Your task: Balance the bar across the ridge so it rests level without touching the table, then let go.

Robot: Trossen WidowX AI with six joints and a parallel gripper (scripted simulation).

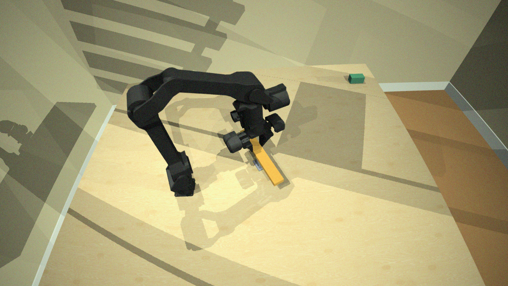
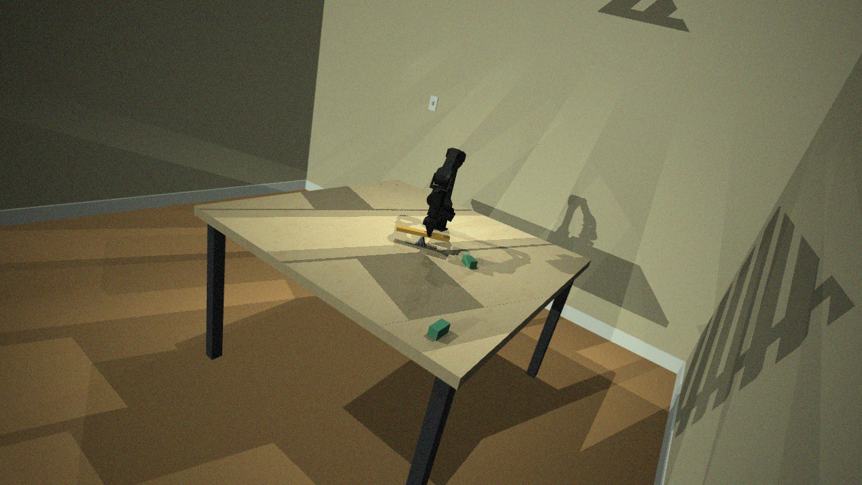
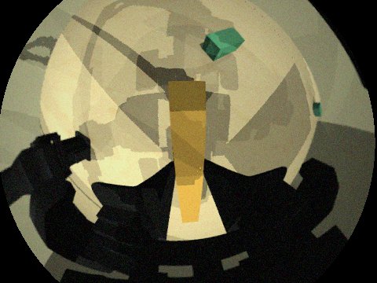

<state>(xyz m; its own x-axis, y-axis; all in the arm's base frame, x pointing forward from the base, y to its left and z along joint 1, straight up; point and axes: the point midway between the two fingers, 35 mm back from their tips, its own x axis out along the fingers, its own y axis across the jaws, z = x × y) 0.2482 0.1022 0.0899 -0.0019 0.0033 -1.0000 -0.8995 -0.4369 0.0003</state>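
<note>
The orange bar lies 1 cm ahead of my gripper tip and 3 cm to the right of it.
</note>
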